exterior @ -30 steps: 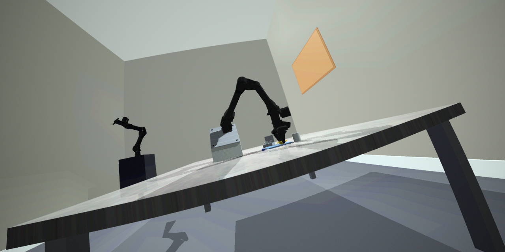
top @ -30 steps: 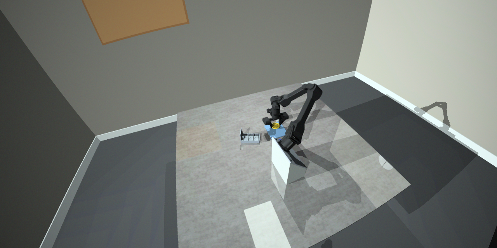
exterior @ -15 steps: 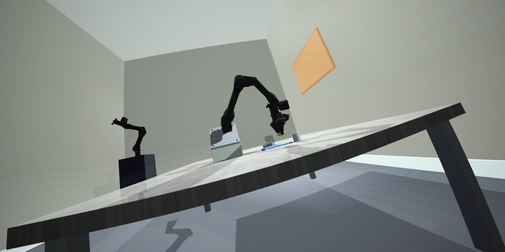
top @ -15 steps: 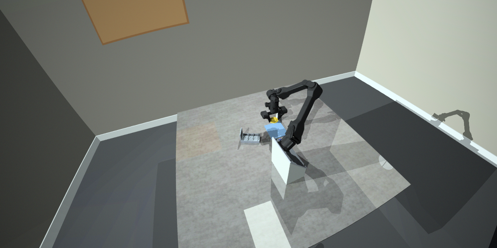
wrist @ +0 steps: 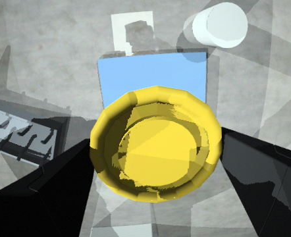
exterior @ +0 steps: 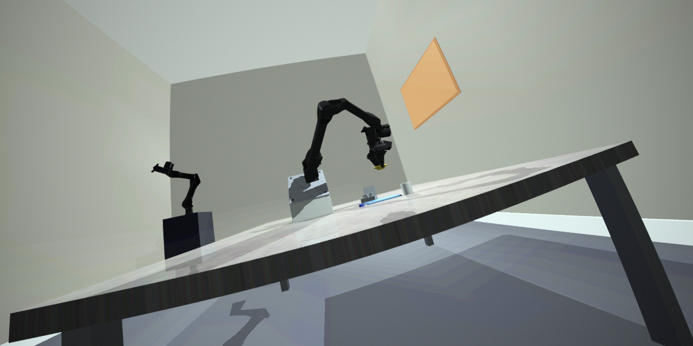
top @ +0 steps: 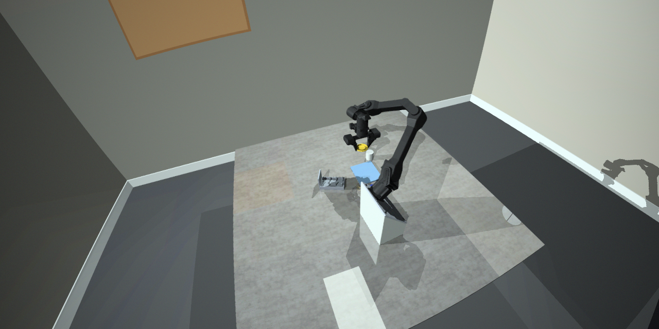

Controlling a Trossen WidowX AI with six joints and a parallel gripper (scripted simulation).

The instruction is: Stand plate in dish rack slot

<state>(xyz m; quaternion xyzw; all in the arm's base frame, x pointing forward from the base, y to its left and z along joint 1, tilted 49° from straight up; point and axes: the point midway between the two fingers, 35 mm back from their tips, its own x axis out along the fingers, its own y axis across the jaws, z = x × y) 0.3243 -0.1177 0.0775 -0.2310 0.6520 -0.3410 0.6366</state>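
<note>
Now: the grey dish rack 20 cm to the left of my gripper tip, 12 cm below it and 3 cm behind it. Round my gripper tip: white cylinder 12 cm below, 9 cm to the right, 5 cm ahead; then blue mat 14 cm below, 4 cm behind; then yellow plate 1 cm above.
</note>
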